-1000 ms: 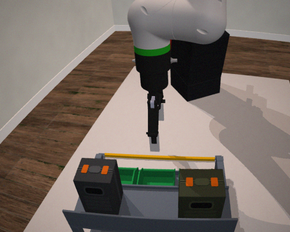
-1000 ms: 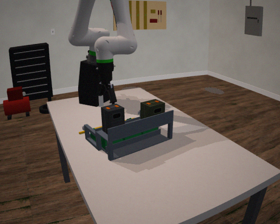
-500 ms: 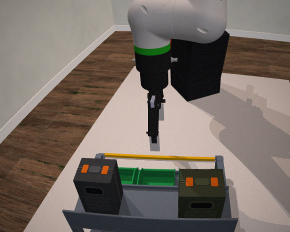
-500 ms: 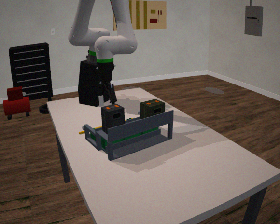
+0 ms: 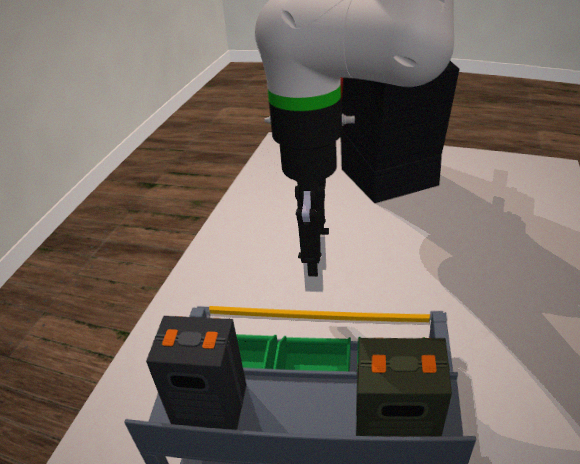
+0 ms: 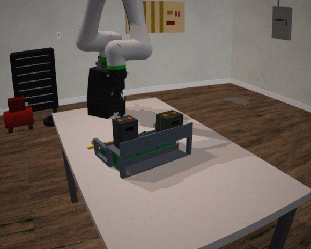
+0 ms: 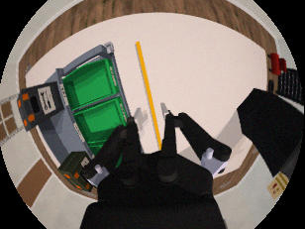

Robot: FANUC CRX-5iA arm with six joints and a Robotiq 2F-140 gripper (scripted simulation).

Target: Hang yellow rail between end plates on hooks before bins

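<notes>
The yellow rail is 11 cm below my hand. Also, from my hand: rack shelf: 27 cm ahead, 6 cm to the left, 2 cm below.
</notes>
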